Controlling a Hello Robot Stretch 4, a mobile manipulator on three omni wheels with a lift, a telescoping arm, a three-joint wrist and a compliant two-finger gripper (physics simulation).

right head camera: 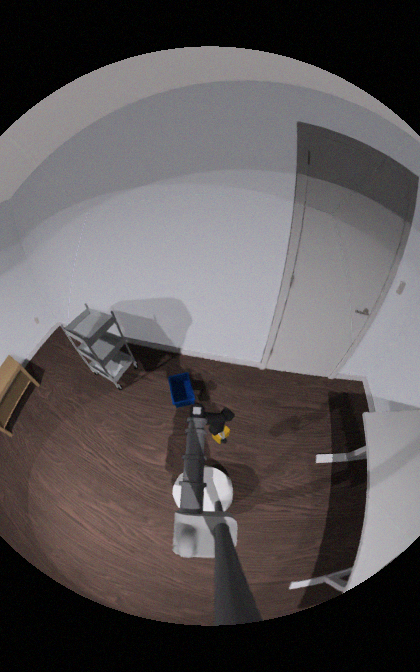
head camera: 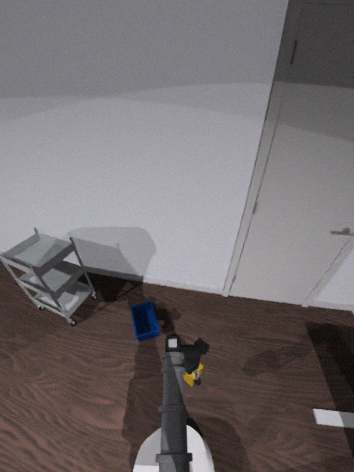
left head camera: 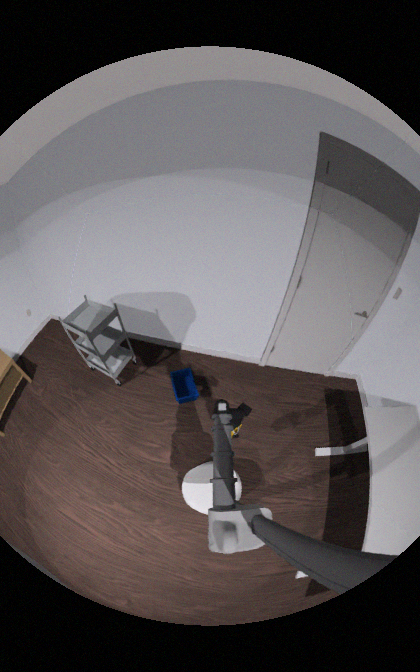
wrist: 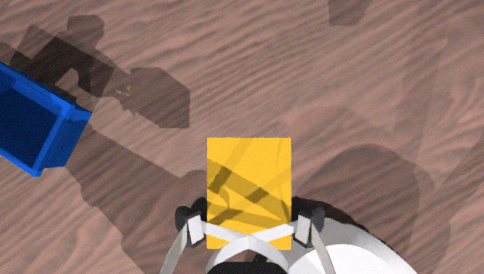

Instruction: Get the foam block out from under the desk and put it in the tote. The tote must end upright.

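Where they show: gripper, fingertip midpoint: (head camera: 189, 375) (wrist: 249, 212); robot's base at its link origin: (left head camera: 210, 486).
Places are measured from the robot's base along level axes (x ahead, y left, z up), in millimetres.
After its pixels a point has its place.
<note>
The yellow foam block (head camera: 190, 378) @(y -86, x 345, z 471 mm) (left head camera: 235, 431) @(y -118, x 351, z 486 mm) (right head camera: 218, 438) (wrist: 249, 175) @(y -115, x 396, z 487 mm) is between the two fingertips of my gripper (wrist: 249, 212) @(y -87, x 366, z 437 mm). The gripper is shut on it and holds it above the floor, to the right of the arm in the head view. The blue tote (head camera: 145, 321) @(y 253, x 920, z -25 mm) (left head camera: 184, 386) @(y 245, x 915, z -24 mm) (right head camera: 181, 390) (wrist: 62, 142) @(y 215, x 759, z 33 mm) stands upright and open on the floor, apart from the block, beyond it and to the left in the head view. Its dark inside shows. In the wrist view part of the tote shows at the left edge. The fingers are small and partly hidden in the head views.
A grey three-shelf cart (head camera: 52, 253) @(y 967, x 1125, z 635 mm) (left head camera: 104, 364) @(y 912, x 860, z 352 mm) (right head camera: 103, 372) stands by the wall, left of the tote. The white desk (left head camera: 395, 480) @(y -1075, x -258, z 693 mm) (right head camera: 395, 490) is at the right, with its foot (head camera: 332, 417) on the floor. A wooden shelf unit (right head camera: 11, 374) is at the far left. A door (head camera: 305, 200) @(y -906, x 1114, z 1092 mm) is at the back right.
</note>
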